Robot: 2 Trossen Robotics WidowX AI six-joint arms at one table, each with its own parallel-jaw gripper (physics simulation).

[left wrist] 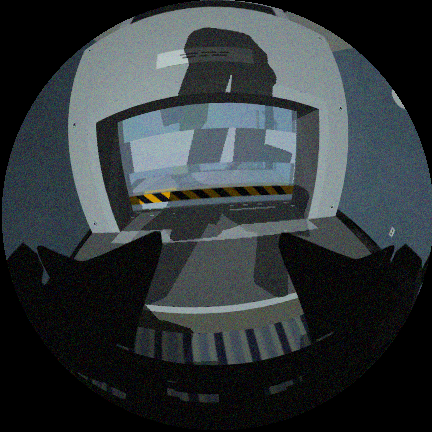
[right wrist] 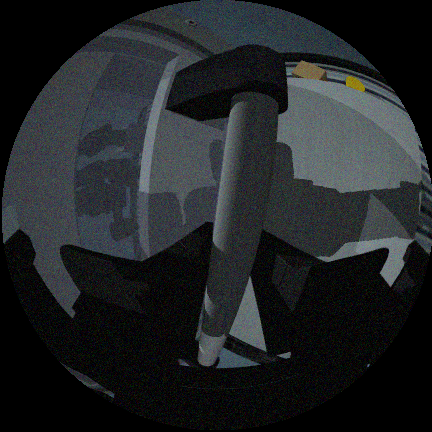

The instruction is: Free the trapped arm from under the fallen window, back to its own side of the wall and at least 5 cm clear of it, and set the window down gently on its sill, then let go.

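Frame: origin at the left arm's base, x ahead, y left, z up, level; millimetres.
Where they show: left gripper, between the fingertips: (left wrist: 221, 239) (right wrist: 135, 207); right gripper, between the fingertips: (left wrist: 187, 149).
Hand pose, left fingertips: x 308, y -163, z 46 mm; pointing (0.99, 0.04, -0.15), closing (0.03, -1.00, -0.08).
After its pixels a point has its place.
The window (left wrist: 162, 150) @[z 91, x 476, y -74 mm] fills most of the opening in the pale wall (left wrist: 82, 150) @[z 130, x 401, y 37 mm]. Its yellow and black striped lower edge (left wrist: 215, 193) @[z 7, x 482, y -156 mm] is low, close above the dark sill (left wrist: 265, 214); whether they touch cannot be told. My left gripper (left wrist: 221, 239) @[z 46, x 308, y -163 mm] is open and empty, on the near side of the wall, facing the opening, with no part of it under the window. My right gripper (right wrist: 228, 229) @[z 84, x 526, y -106 mm] is shut on the window's round grey handle bar (right wrist: 248, 160) @[z 114, x 545, y -66 mm], which runs between the fingers from a black end mount (right wrist: 225, 82) @[z 120, x 533, y -35 mm]. A glass pane with a pale edge strip shows left of the bar.
A tan block (right wrist: 309, 71) @[z -58, x 546, y 143 mm] and a yellow round thing (right wrist: 355, 83) @[z -91, x 643, y 177 mm] lie on a striped surface at the upper right of the right wrist view. A grey surface with a pale front edge (left wrist: 225, 307) @[z -22, x 292, y -165 mm] lies before the opening. Dark arm shadows fall on wall and surface.
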